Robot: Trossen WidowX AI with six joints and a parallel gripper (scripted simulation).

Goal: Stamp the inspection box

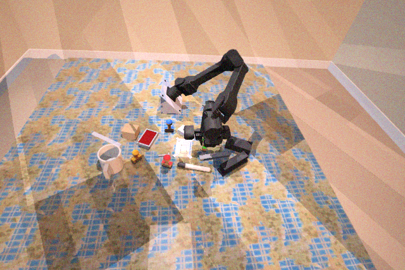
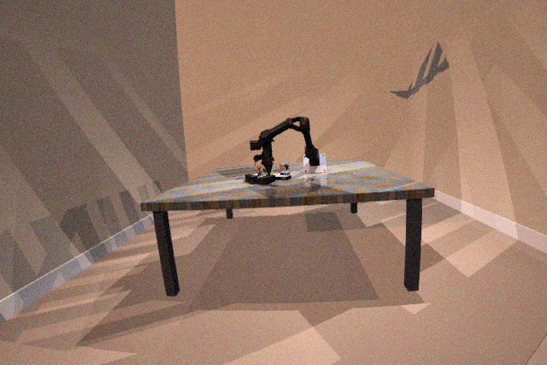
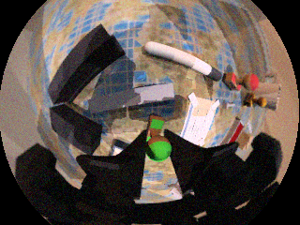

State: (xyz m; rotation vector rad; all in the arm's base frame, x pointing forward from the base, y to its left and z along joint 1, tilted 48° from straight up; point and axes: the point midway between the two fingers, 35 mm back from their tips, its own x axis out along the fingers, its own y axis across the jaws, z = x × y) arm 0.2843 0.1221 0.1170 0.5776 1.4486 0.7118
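Now: gripper tip 3 cm past the red ink pad, 25 cm to the left of it and 2 cm above it. The rest, counted from my gripper tip: grey bar: 4 cm ahead, 4 cm to the left, 2 cm below; then green-knobbed stamp: right at my gripper tip; then white card: 9 cm to the right, 3 cm below.
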